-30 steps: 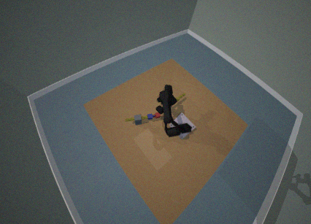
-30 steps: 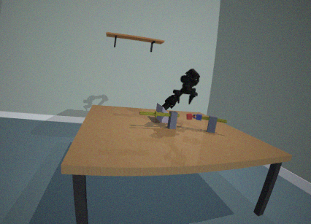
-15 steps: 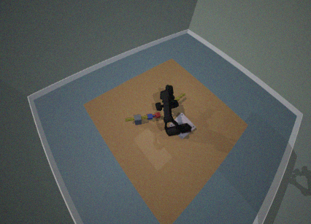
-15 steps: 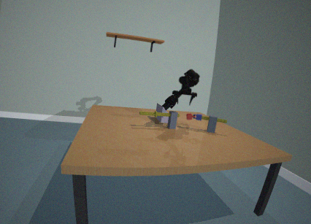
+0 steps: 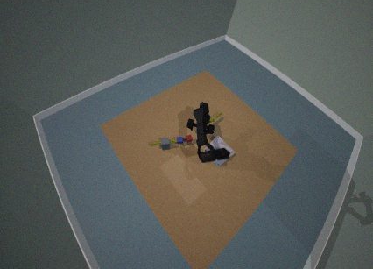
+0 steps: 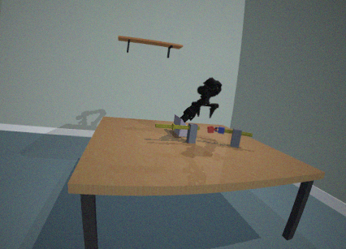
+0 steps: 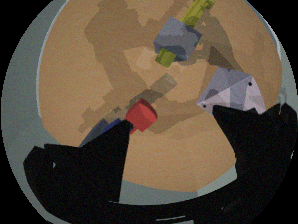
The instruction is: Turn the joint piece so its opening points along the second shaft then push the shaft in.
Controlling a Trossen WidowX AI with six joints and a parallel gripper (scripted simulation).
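Right now the red joint piece is 8 cm below my gripper tip, 6 cm to the left of it and 3 cm ahead of it.
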